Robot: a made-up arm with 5 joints. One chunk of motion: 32 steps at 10 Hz.
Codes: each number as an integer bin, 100 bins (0 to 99) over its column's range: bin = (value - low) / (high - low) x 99, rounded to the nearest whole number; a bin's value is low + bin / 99 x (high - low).
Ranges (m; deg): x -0.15..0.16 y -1.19..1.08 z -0.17..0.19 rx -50..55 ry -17..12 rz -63..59
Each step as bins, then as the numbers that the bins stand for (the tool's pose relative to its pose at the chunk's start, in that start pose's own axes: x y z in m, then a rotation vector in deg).
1 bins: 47 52 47 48 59 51
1 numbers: -0.0028 0.0023 0.0009 0.91 0.28 -0.15
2 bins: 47 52 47 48 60 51
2 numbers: -0.0028 0.0023 0.0009 0.91 0.58 -0.15
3 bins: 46 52 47 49 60 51
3 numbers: -0.0060 0.0023 0.0009 1.97 0.58 -0.15
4 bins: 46 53 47 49 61 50
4 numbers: -0.0060 0.0253 0.0009 1.97 0.87 -1.38
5 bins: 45 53 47 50 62 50
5 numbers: -0.0091 0.0253 0.0009 3.03 1.16 -1.38
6 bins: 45 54 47 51 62 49
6 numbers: -0.0091 0.0482 0.0009 4.09 1.16 -2.62
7 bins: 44 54 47 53 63 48
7 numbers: -0.0122 0.0482 0.0009 6.21 1.45 -3.85
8 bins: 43 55 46 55 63 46
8 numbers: -0.0154 0.0711 -0.0027 8.33 1.45 -6.31
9 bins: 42 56 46 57 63 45
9 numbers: -0.0185 0.0940 -0.0027 10.45 1.45 -7.55
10 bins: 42 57 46 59 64 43
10 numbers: -0.0185 0.1170 -0.0027 12.58 1.75 -10.01
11 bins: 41 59 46 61 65 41
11 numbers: -0.0216 0.1628 -0.0027 14.70 2.04 -12.47
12 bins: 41 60 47 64 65 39
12 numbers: -0.0216 0.1858 0.0009 17.88 2.04 -14.94
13 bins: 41 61 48 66 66 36
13 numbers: -0.0216 0.2087 0.0045 20.00 2.33 -18.64
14 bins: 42 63 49 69 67 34
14 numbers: -0.0185 0.2545 0.0082 23.18 2.63 -21.10
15 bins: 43 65 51 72 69 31
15 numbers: -0.0154 0.3004 0.0155 26.36 3.21 -24.80
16 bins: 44 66 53 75 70 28
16 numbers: -0.0122 0.3233 0.0227 29.55 3.51 -28.49
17 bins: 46 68 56 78 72 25
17 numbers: -0.0060 0.3692 0.0336 32.73 4.09 -32.19
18 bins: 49 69 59 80 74 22
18 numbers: 0.0034 0.3921 0.0445 34.85 4.68 -35.89
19 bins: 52 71 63 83 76 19
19 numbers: 0.0128 0.4380 0.0591 38.03 5.26 -39.59
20 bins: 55 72 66 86 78 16
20 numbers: 0.0222 0.4609 0.0700 41.21 5.85 -43.28
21 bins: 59 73 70 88 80 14
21 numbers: 0.0347 0.4838 0.0845 43.33 6.43 -45.75
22 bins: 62 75 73 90 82 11
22 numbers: 0.0441 0.5297 0.0955 45.45 7.02 -49.44
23 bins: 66 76 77 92 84 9
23 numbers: 0.0567 0.5526 0.1100 47.58 7.61 -51.91
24 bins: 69 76 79 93 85 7
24 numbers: 0.0661 0.5526 0.1173 48.64 7.90 -54.37
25 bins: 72 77 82 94 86 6
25 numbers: 0.0755 0.5756 0.1282 49.70 8.19 -55.61
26 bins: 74 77 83 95 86 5
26 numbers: 0.0817 0.5756 0.1318 50.76 8.19 -56.84
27 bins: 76 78 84 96 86 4
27 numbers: 0.0880 0.5985 0.1355 51.82 8.19 -58.07
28 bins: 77 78 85 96 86 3
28 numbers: 0.0911 0.5985 0.1391 51.82 8.19 -59.30
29 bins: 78 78 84 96 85 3
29 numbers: 0.0942 0.5985 0.1355 51.82 7.90 -59.30
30 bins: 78 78 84 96 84 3
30 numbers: 0.0942 0.5985 0.1355 51.82 7.61 -59.30
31 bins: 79 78 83 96 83 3
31 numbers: 0.0974 0.5985 0.1318 51.82 7.31 -59.30
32 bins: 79 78 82 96 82 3
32 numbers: 0.0974 0.5985 0.1282 51.82 7.02 -59.30
